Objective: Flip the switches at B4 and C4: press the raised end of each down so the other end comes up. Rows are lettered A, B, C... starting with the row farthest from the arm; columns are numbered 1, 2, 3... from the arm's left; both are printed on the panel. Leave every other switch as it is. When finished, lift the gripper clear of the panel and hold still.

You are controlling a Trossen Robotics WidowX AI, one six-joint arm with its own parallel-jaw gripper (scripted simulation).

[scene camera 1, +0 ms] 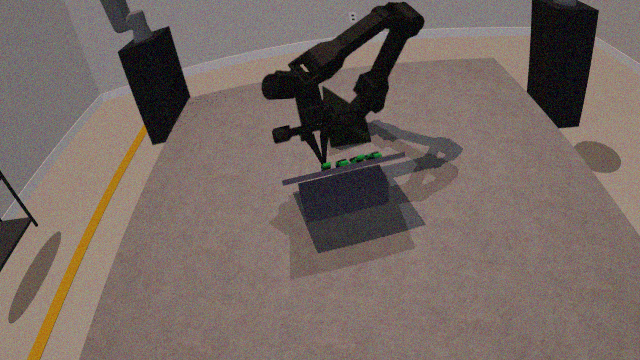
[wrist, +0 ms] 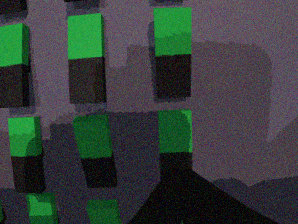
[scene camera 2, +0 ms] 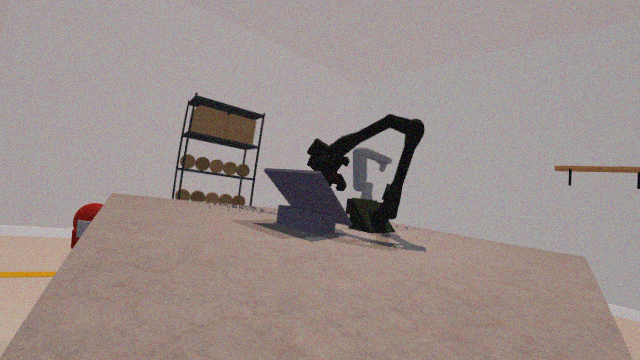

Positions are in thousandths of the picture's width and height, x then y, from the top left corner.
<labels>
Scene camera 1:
my gripper: 507,460
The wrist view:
my gripper: 599,797
switch: 589,560
switch: 579,145
</labels>
